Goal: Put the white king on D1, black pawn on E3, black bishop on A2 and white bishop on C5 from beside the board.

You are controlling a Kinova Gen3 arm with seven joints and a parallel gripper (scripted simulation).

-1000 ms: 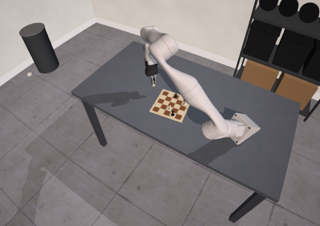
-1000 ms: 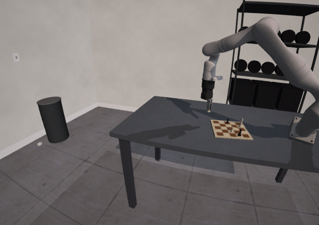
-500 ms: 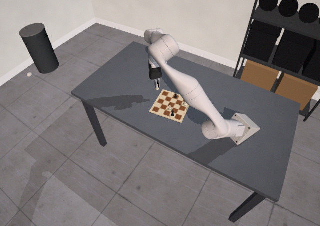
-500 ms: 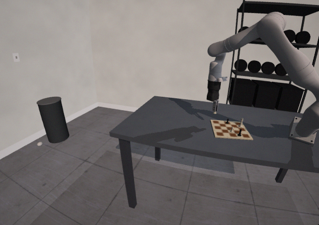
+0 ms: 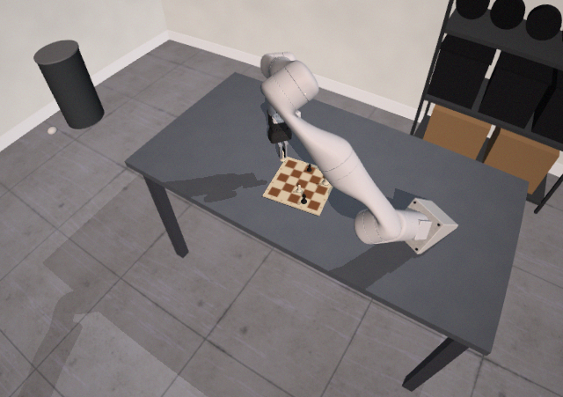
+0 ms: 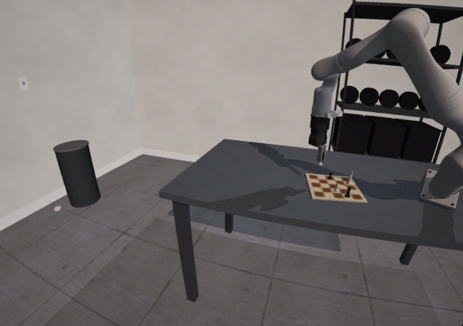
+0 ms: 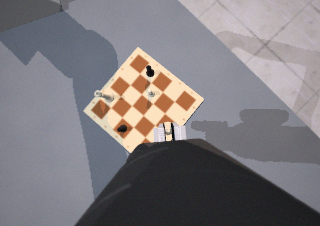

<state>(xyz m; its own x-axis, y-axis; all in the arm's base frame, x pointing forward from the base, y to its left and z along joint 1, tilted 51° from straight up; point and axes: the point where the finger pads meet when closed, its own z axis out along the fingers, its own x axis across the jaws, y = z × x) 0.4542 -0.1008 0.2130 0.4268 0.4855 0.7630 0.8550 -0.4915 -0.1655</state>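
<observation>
My gripper is now 13 cm above the chessboard, 7 cm past it and 3 cm to the left of it. From my hand the other things lie so: white bishop (1 cm below); black pawn (12 cm below, 10 cm to the right, 5 cm behind); black bishop (13 cm behind, 11 cm below, 3 cm to the left).
</observation>
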